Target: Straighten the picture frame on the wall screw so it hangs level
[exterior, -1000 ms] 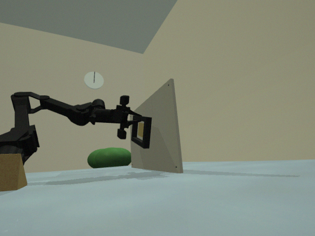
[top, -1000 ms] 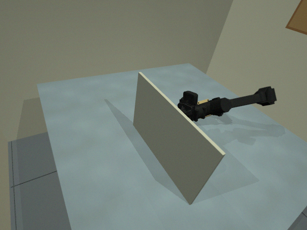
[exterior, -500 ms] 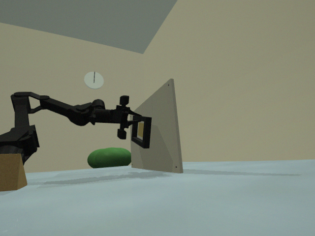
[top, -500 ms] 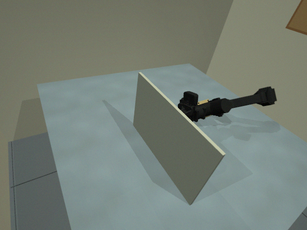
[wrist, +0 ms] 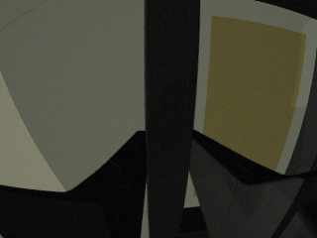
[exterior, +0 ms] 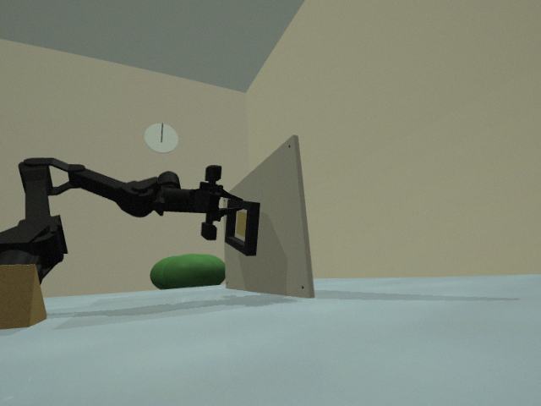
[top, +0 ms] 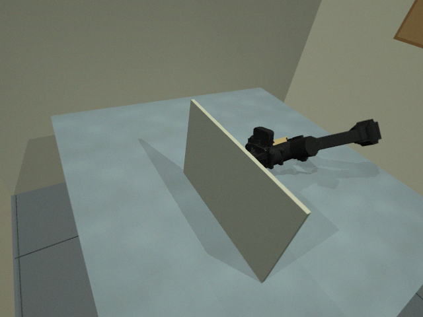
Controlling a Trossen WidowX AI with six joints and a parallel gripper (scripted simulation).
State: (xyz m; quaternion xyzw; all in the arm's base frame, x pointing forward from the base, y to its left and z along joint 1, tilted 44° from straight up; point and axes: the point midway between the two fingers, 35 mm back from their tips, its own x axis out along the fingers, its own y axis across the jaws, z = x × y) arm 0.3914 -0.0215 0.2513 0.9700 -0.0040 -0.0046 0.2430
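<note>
Now: gripper tip 1 cm short of the picture frame, 1 cm to the right of it and 5 cm above it. Round my gripper tip: wall panel: 2 cm ahead, 1 cm to the right, 7 cm below.
</note>
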